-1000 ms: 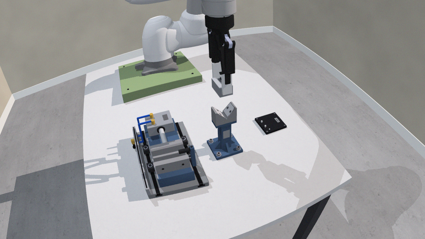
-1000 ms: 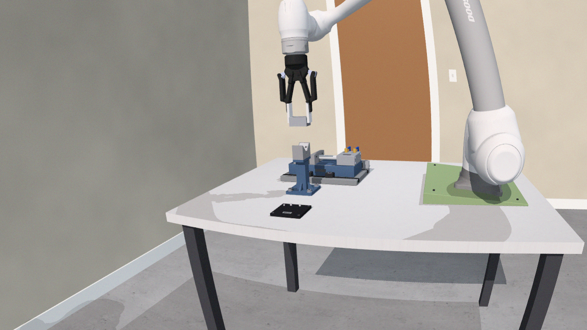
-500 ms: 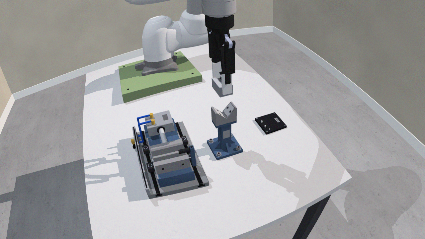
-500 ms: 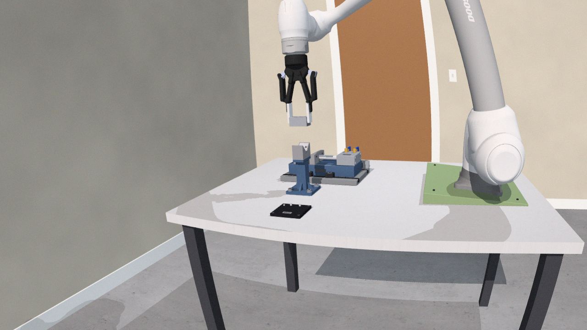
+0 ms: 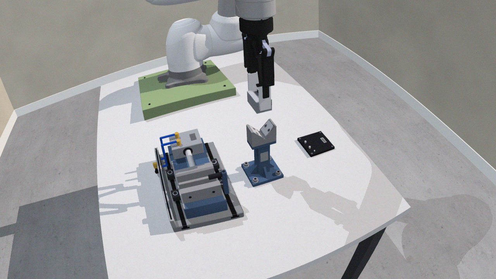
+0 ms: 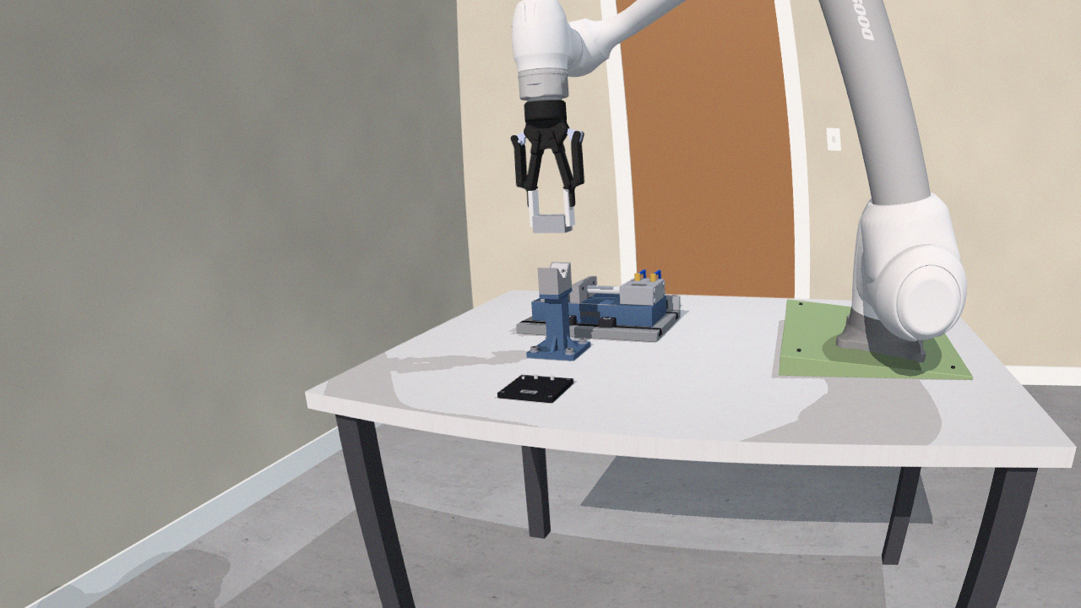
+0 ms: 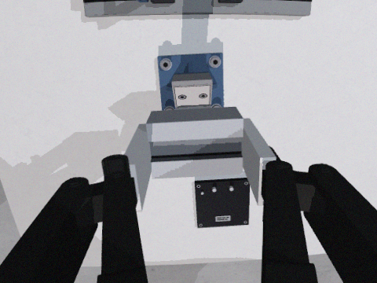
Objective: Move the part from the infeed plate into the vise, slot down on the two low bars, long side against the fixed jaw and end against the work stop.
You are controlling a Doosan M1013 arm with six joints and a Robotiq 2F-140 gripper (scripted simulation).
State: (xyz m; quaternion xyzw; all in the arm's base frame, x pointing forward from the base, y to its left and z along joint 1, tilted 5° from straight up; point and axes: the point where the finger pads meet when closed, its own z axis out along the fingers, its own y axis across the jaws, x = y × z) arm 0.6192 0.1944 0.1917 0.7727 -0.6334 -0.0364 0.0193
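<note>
My hand is 2 cm above the part. From my hand the other things lie so: blue work stop post 20 cm below, 11 cm to the right, 8 cm ahead; then blue v-block stand 20 cm below; then work stop 17 cm below, 13 cm to the right, 8 cm ahead.
</note>
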